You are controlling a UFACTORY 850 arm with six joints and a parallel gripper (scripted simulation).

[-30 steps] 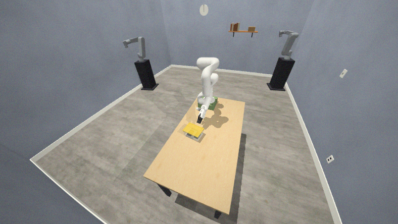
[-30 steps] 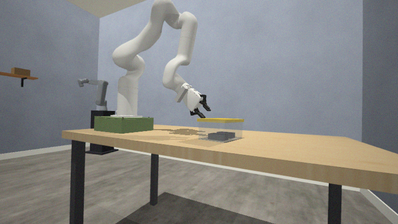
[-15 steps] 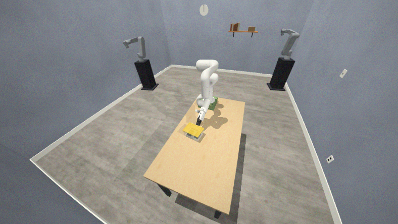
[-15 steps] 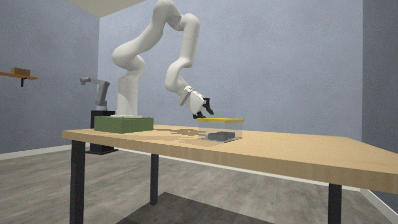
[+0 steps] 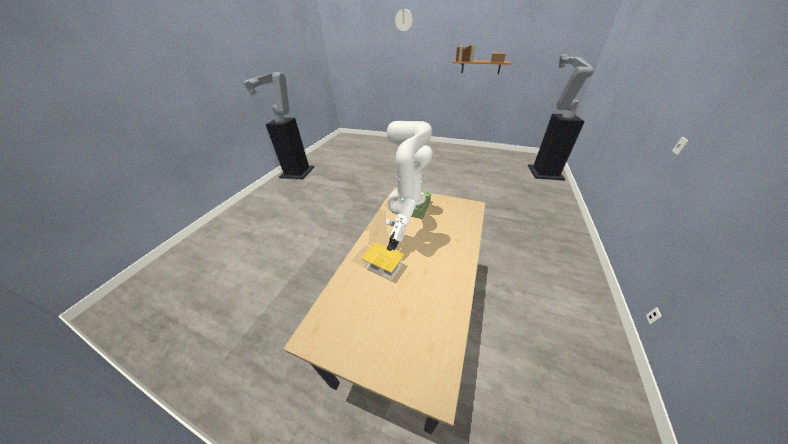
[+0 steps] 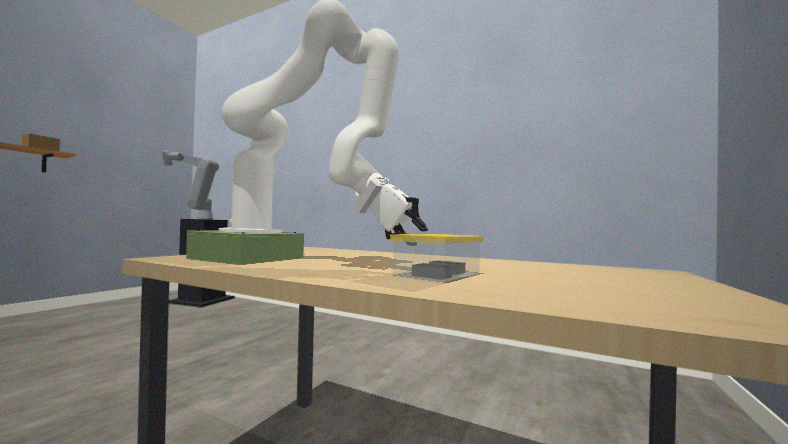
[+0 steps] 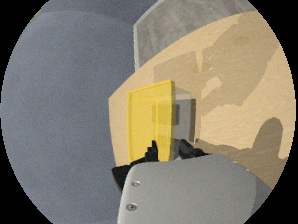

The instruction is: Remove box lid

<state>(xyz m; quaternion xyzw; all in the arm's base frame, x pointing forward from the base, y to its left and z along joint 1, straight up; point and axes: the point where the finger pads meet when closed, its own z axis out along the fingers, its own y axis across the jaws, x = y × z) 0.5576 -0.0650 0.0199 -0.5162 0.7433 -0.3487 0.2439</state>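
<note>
Right now my hand is 70 mm short of the yellow lid, 40 mm to the left of it and 10 mm above it. The rest, counted from my hand: clear box (70 mm ahead, 50 mm below, 40 mm to the right).
</note>
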